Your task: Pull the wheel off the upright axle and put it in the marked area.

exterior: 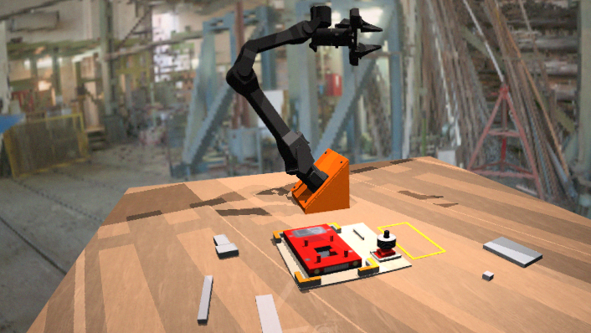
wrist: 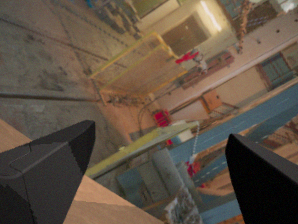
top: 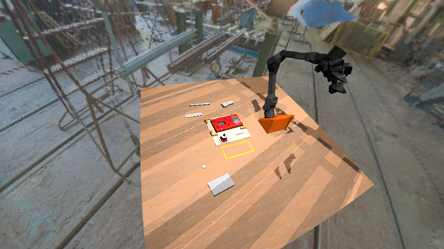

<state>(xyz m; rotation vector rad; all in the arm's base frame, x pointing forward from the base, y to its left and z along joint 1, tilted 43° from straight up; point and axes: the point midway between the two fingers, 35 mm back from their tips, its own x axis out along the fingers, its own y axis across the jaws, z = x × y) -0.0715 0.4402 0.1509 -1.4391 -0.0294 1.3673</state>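
My gripper tip is 43 cm short of the black wheel, 22 cm to the left of it and 44 cm above it. Round my gripper tip: small grey cube (60 cm ahead, 8 cm to the right, 48 cm below).
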